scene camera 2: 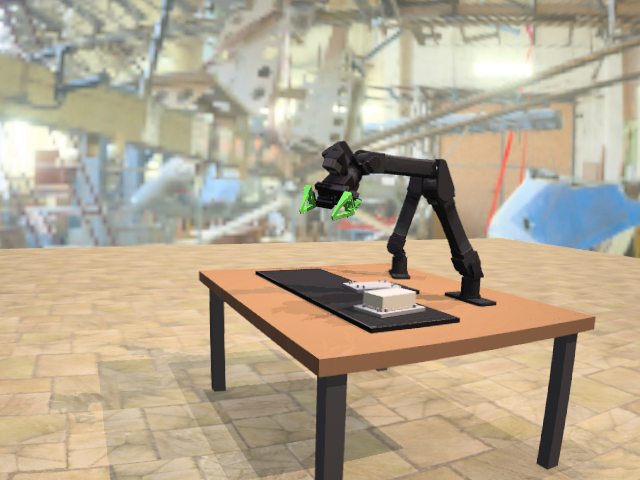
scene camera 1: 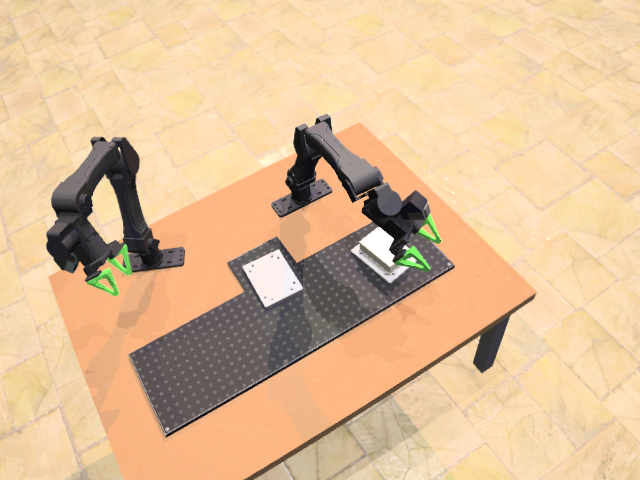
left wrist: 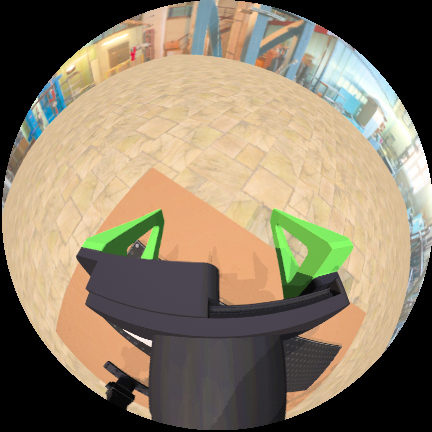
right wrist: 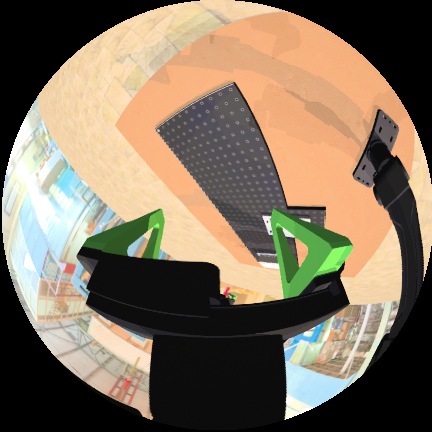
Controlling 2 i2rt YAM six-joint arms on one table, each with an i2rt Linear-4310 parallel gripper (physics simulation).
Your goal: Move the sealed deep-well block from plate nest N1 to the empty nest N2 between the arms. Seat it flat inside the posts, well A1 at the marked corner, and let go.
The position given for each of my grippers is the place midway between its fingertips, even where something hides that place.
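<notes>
Nothing is in my left gripper [scene camera 2: 315, 215], which is open and which I also see at [scene camera 1: 434, 256] and at [left wrist: 216, 214]. My right gripper [scene camera 1: 123, 284] is open too, and it holds nothing. There is a white block [scene camera 1: 375, 246], visible again at [scene camera 2: 393, 299], and there is a white nest plate [scene camera 1: 272, 278] as well.
</notes>
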